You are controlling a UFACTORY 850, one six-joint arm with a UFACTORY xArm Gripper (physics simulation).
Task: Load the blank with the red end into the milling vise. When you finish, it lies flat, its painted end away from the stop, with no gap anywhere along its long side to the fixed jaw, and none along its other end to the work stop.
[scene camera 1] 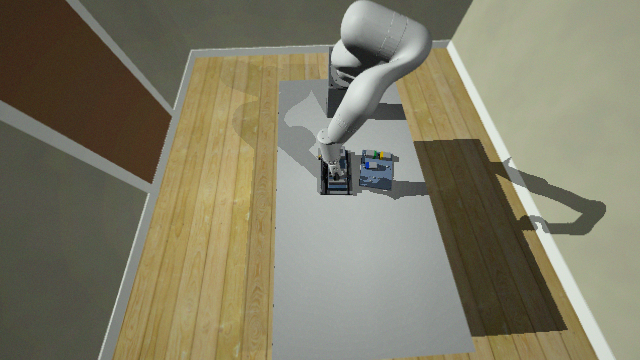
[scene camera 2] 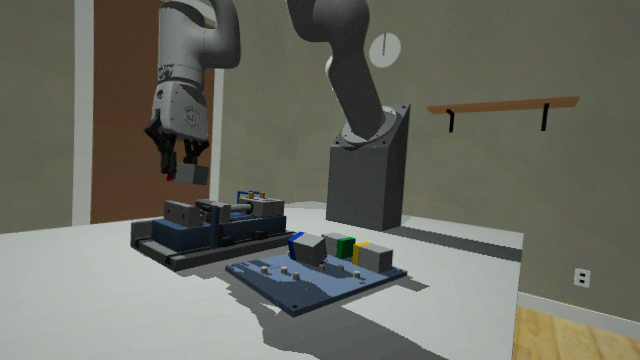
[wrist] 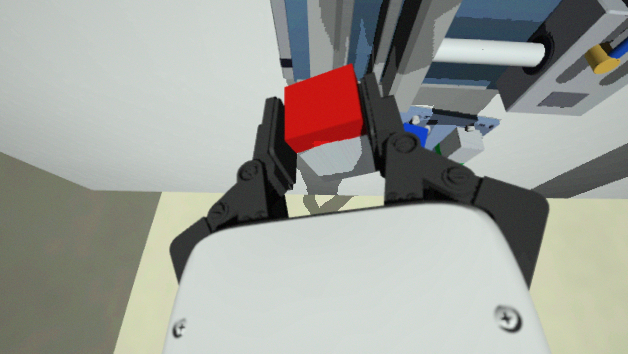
Scene:
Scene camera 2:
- gripper: 179,174
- yellow-ended blank: 378,259
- blue-ended blank: 310,249
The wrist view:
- gripper: 324,106
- blank with the red end: 325,123
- green-ended blank: 460,145
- blue fixture plate: 442,123

